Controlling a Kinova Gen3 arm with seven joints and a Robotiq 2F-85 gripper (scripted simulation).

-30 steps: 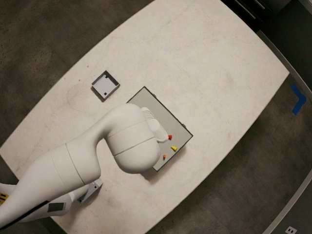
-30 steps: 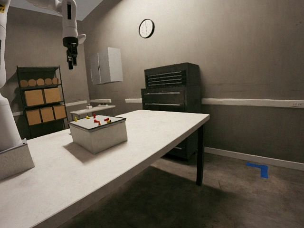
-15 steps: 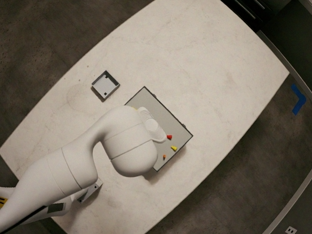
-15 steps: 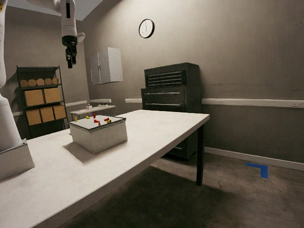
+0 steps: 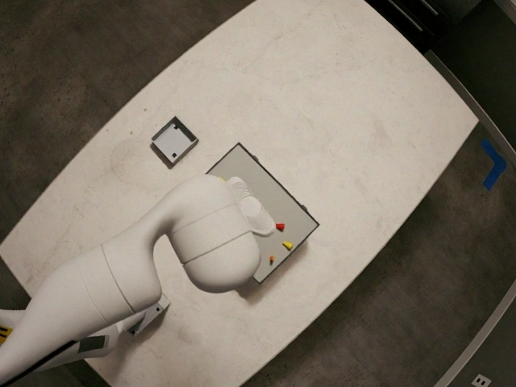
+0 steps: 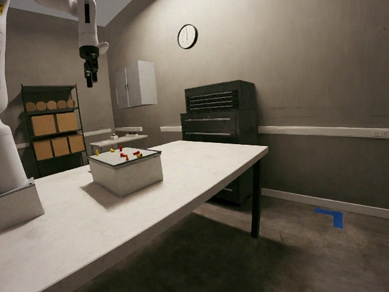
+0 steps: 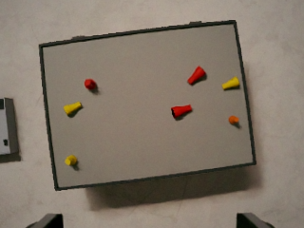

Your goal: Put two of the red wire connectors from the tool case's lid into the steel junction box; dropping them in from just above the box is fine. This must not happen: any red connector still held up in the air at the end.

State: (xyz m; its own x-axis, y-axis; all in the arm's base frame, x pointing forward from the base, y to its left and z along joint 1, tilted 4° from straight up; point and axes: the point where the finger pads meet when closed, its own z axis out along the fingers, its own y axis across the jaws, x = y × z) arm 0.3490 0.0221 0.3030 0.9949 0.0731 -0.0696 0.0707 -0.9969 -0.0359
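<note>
My hand is 90 mm short of the tool case, 10 mm to the right of it and 340 mm above it.
</note>
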